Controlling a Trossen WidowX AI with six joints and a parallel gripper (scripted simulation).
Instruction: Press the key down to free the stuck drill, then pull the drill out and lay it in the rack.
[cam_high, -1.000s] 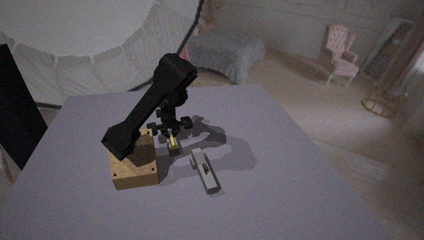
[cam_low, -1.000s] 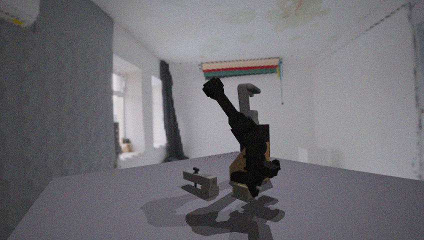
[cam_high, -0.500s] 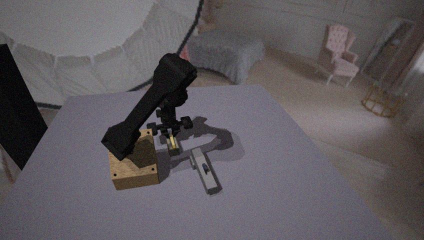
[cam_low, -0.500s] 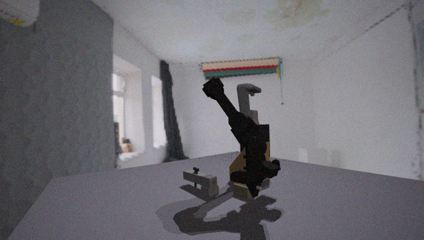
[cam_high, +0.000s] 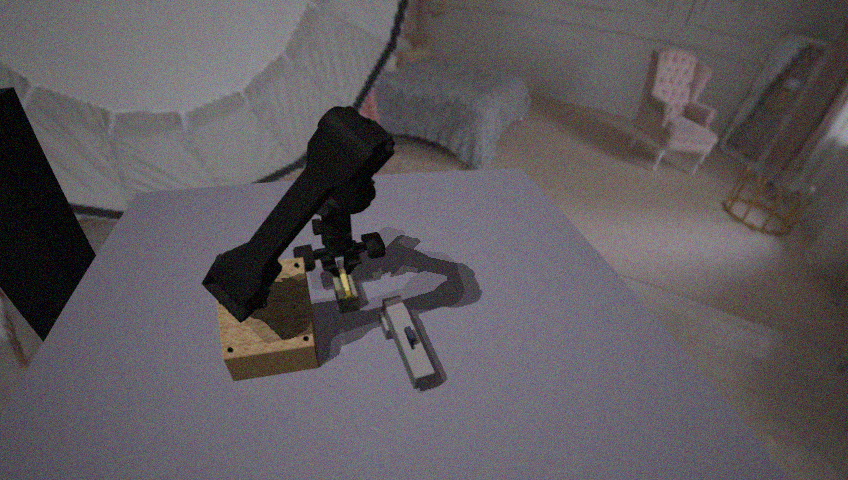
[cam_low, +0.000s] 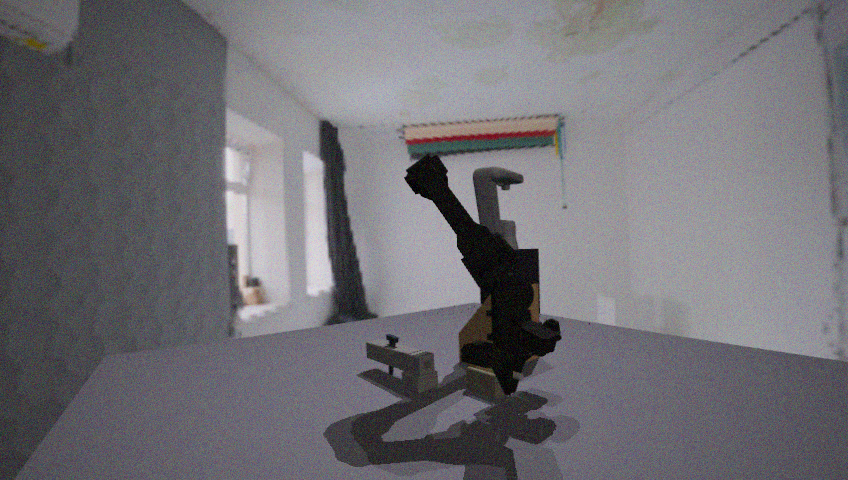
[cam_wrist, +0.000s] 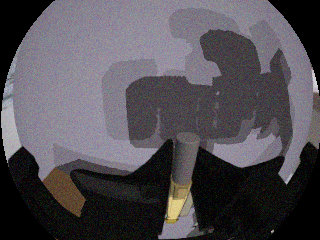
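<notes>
Right now my gripper tip is 4 cm to the left of the drill and 3 cm below it. From my gripper tip the other things lie so: rack (5 cm to the right, 1 cm above); key (24 cm to the right, 9 cm ahead, 4 cm above).
</notes>
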